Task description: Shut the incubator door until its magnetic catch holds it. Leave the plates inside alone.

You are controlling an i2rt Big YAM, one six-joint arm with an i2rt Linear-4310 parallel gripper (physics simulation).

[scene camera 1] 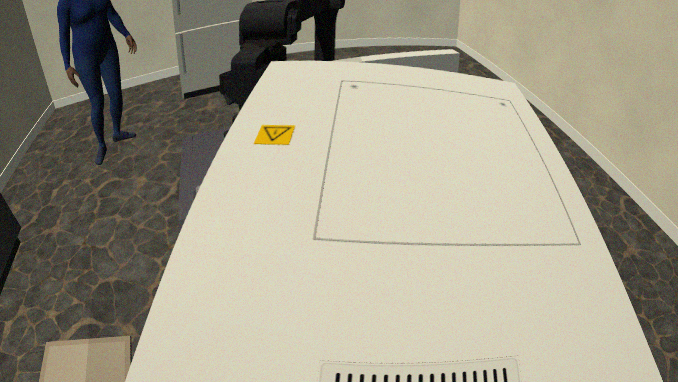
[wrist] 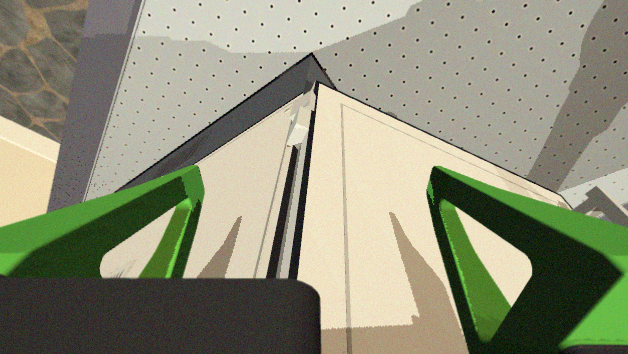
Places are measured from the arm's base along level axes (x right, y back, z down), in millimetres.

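Pixels of known places: gripper, fingertip midpoint: (wrist: 315, 178).
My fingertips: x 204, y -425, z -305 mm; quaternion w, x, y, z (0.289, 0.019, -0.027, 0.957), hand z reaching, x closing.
Note:
For each thing: its middle in the pictures, then the offset to it from my fingertips. "spot": a spot on its surface instead. Level surfaces: height alone.
- incubator's cream top at its surface level: dz -215 mm
- grey face at a spot on its surface: (scene camera 1: 410, 62) spot: dz -170, dx -222, dy -19 mm
- incubator's dark base at a spot on its surface: (wrist: 260, 92) spot: dz +313, dx +24, dy -132 mm
The incubator's cream top (scene camera 1: 425, 175) fills much of the scene view; its side wall (wrist: 240, 180) shows left of centre in the wrist view. The door's white top edge and a grey face (scene camera 1: 410, 62) show beyond the incubator's far edge. The door stands ajar, its right end away from the body. Its cream outer face (wrist: 372, 200) is right of centre in the wrist view, beside a vertical edge with black and light strips. My gripper (wrist: 315, 178) is open and empty, its fingers apart on either side of that edge; contact cannot be told. The incubator hides it in the scene view. The magnetic catch and plates are hidden.
The black arm (scene camera 1: 267, 25) reaches down beyond the incubator. The perforated table top (wrist: 450, 65) surrounds the incubator's dark base (wrist: 260, 92). A grey cabinet (scene camera 1: 205, 57) and a blue figure (scene camera 1: 95, 45) stand behind at left. A cardboard-coloured box (scene camera 1: 85, 360) is at lower left.

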